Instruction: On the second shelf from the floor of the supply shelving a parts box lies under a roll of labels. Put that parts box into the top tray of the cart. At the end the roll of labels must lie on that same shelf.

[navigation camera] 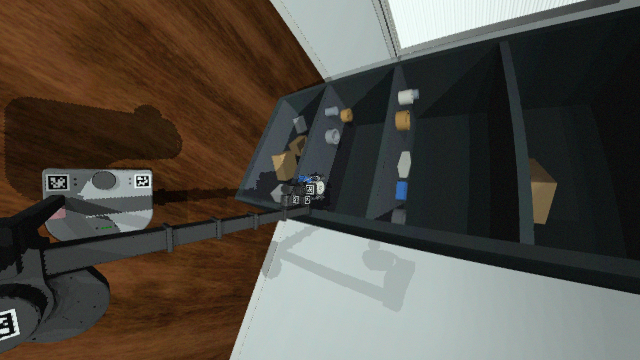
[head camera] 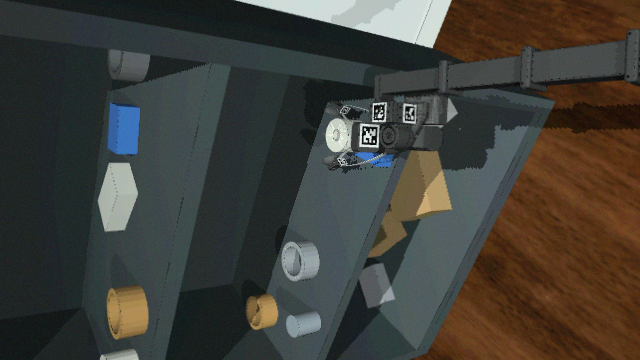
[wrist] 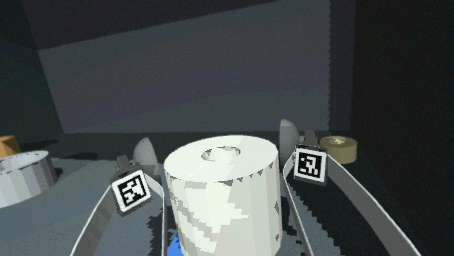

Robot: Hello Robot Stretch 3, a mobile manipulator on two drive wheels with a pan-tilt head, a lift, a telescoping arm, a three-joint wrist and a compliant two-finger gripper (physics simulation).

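Places are measured from the robot's base along level axes (x left, y back, z up), in millimetres.
Where they show: gripper, fingertip midpoint: (navigation camera: 323, 187) (head camera: 326, 135); robot's base, origin of the base link: (navigation camera: 104, 179).
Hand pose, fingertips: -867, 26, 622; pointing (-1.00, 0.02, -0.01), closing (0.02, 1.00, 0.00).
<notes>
Things, the pixels of their top centre, and the offset from my fingertips, as dx, dy, dz. "spot": a spot on its surface instead. Level surfaces: height alone.
- blue parts box, middle of its top: (head camera: 366, 145) (navigation camera: 308, 183) +75, -20, -49
- second shelf, its level: dz -88
- dark supply shelving, surface spot: (head camera: 55, 30) spot: +194, +98, +569
- grey ring, middle of its top: (head camera: 292, 261) (navigation camera: 335, 136) -170, -318, -41
- orange ring, middle of its top: (head camera: 254, 312) (navigation camera: 349, 115) -349, -505, -39
- grey cylinder, middle of its top: (head camera: 292, 326) (navigation camera: 336, 110) -133, -473, -19
A white roll of labels (head camera: 342, 142) (navigation camera: 320, 191) (wrist: 225, 215) stands upright on the blue parts box (head camera: 385, 160) (navigation camera: 303, 178) (wrist: 174, 248) on the second shelf (head camera: 330, 210) of the dark supply shelving (head camera: 55, 30) (navigation camera: 450, 245). My gripper hides most of the box in the head view, and the roll hides much of it in the wrist view. My gripper (head camera: 332, 134) (navigation camera: 320, 187) (wrist: 217, 146) is open, with one fingertip on each side of the roll. Narrow gaps show beside the roll in the wrist view. The cart does not show.
A grey ring (head camera: 301, 261) (wrist: 27, 177), an orange ring (head camera: 262, 311) and a grey cylinder (head camera: 303, 324) stand on the same shelf. A tan ring (wrist: 339, 150) is behind the right finger. Tan boxes (head camera: 420, 187) lie on the bottom shelf. The shelving's side wall is close beside my arm (head camera: 485, 72).
</notes>
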